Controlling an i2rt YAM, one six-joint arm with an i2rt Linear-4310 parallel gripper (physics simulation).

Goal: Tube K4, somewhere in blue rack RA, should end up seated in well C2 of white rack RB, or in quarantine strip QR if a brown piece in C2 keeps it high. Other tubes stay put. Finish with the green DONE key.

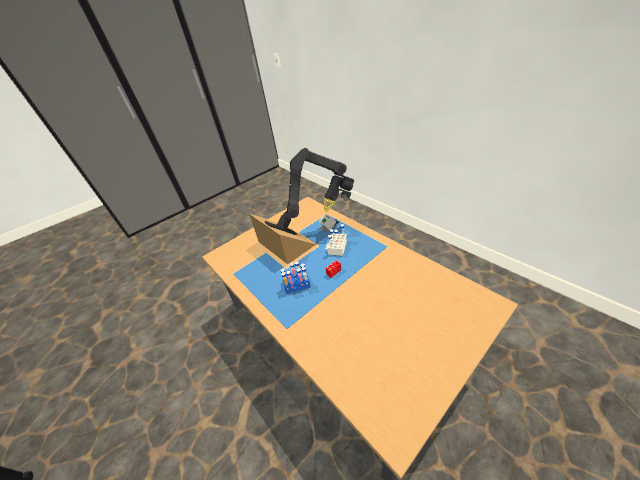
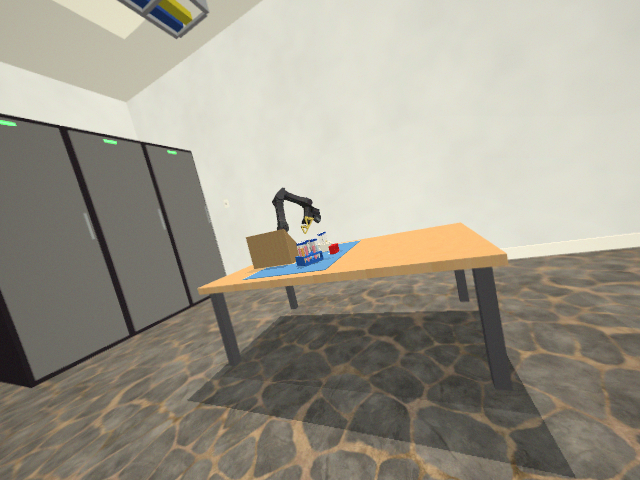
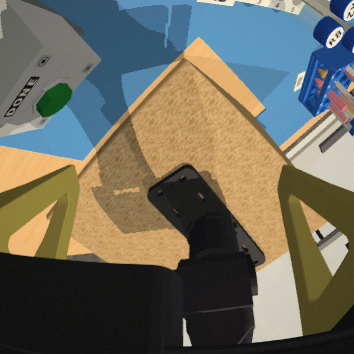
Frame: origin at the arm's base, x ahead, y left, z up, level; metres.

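Seen in the pictures: gripper, fingertip midpoint: (image 1: 325, 211) (image 2: 306, 230) (image 3: 178, 175); arm's base, link origin: (image 1: 280, 229) (image 2: 276, 243) (image 3: 211, 227).
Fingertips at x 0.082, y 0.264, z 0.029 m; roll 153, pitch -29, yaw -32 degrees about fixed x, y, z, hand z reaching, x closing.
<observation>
Offsets run from my fingertips to a thing's top centre. "spot": to the spot under its first point. Level surfaces: height alone.
Blue rack RA {spot: dx +0.252, dy -0.391, dz -0.144 m} (image 1: 297, 287) (image 2: 310, 259) (image 3: 314, 82) stands on the mat and holds several capped tubes; their labels are too small to read, so I cannot tell which is K4. White rack RB {dx +0.149, dy -0.045, dz -0.109 m} (image 1: 336, 245) stands farther back; well C2 cannot be made out. A red block {dx +0.285, dy -0.183, dz -0.109 m} (image 1: 333, 269) (image 2: 333, 249) stands near it; whether it is strip QR is not readable. The green DONE key {dx -0.041, dy +0.011, dz -0.084 m} (image 1: 324, 220) (image 3: 54, 100) is on a grey box {dx -0.041, dy +0.033, dz -0.075 m} (image 1: 329, 224) (image 3: 65, 42). My gripper (image 1: 326, 210) (image 2: 305, 231) (image 3: 178, 175) is open and empty, above the grey box's area.
A large brown wedge-shaped board (image 1: 279, 242) (image 2: 269, 249) (image 3: 200, 130) stands by the arm's base, between it and RA. Several blue-capped tubes stand near RB; one cap {spot: dx +0.125, dy -0.053, dz -0.034 m} (image 3: 330, 33) reads R8. The blue mat {dz -0.159 m} (image 1: 286, 310) (image 3: 220, 30) lies on the wooden table {dz -0.162 m} (image 1: 392, 330) (image 2: 413, 248).
</observation>
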